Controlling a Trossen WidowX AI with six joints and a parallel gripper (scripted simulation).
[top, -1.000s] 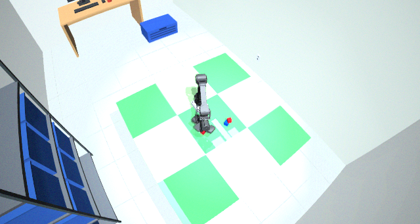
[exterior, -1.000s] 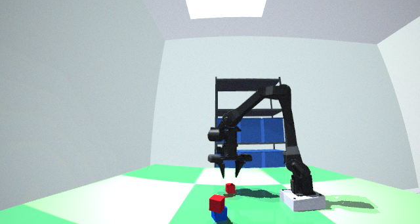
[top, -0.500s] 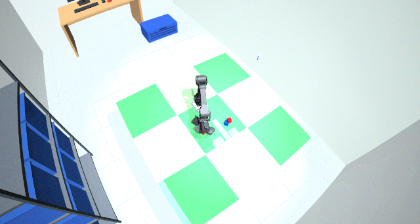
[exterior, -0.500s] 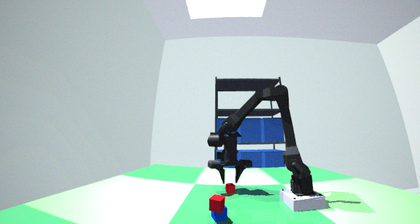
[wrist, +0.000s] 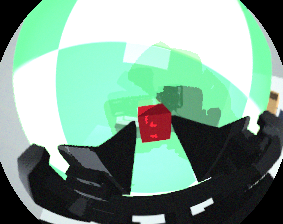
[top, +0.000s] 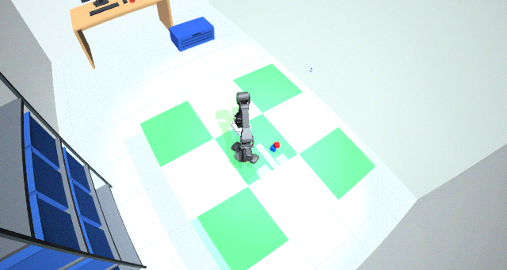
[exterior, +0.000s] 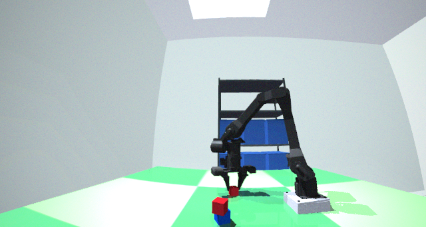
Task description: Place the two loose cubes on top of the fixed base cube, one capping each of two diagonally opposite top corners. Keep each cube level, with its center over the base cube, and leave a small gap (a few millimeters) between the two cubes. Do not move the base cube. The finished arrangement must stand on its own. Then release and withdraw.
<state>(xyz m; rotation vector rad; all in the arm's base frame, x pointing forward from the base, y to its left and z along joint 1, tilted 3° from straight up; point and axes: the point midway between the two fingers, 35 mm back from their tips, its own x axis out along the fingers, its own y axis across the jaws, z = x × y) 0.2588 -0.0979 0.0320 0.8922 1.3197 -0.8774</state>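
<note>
Now: the red cube 230 mm to the left of my gripper tip, 30 mm above it and 20 mm ahead of it. From my gripper tip the other things lie so: blue base cube (220 mm to the left, 20 mm ahead).
</note>
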